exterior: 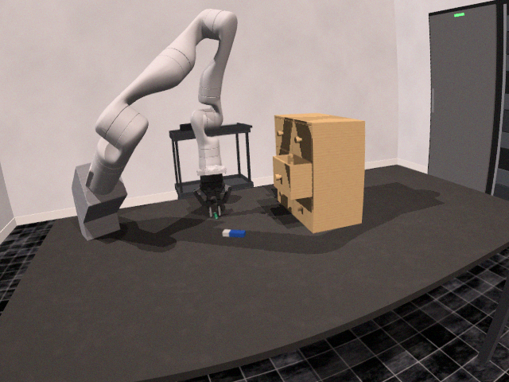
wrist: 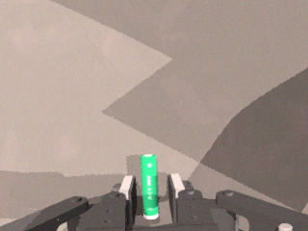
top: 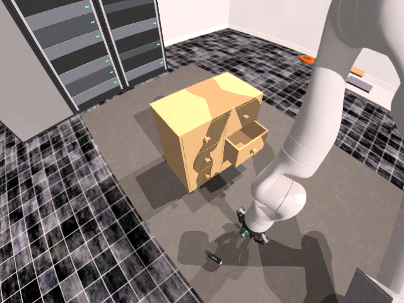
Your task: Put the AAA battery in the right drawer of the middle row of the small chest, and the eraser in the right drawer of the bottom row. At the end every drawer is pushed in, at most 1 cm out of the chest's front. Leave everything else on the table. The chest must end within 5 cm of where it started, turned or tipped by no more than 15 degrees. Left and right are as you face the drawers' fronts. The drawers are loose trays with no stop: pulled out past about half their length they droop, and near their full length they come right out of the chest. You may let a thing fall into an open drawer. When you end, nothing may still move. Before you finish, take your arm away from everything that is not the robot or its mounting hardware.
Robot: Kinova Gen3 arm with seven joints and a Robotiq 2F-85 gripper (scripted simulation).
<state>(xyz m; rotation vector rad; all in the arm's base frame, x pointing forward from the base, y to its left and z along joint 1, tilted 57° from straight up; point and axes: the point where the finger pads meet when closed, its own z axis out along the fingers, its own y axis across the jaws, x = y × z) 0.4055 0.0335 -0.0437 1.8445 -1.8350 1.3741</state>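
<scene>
Right now my hand is 2 cm above the green AAA battery. Also, from my hand: dark AAA battery (3 cm ahead, 14 cm to the left, 2 cm below); then white eraser (1 cm behind, 17 cm to the right, 2 cm below).
</scene>
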